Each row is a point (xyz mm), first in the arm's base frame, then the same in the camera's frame.
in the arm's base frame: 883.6 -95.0 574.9
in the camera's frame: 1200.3 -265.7 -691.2
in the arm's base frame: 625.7 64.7 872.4
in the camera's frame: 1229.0 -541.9 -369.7
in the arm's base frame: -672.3 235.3 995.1
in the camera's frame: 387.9 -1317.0 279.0
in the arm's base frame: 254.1 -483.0 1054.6
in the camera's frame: 1055.6 -1134.9 -669.0
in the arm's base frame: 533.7 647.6 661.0
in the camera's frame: 1050.1 -189.5 116.9
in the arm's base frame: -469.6 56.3 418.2
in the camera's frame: 125.3 -898.2 -123.0
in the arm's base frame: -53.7 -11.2 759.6
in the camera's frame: 657.0 -906.8 -229.1
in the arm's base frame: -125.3 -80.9 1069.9
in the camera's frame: 815.7 -1186.0 -173.3
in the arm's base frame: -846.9 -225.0 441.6
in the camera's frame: -146.7 -1267.4 -231.4
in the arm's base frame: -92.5 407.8 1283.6
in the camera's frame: 1015.0 -1082.9 311.7
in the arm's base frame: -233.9 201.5 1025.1
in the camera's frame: 722.7 -1091.4 102.3
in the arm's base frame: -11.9 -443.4 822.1
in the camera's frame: 705.5 -1121.7 -608.5
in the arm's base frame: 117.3 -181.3 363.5
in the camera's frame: 496.9 -622.0 -558.3
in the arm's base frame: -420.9 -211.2 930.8
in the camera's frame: 499.1 -1330.1 -225.1
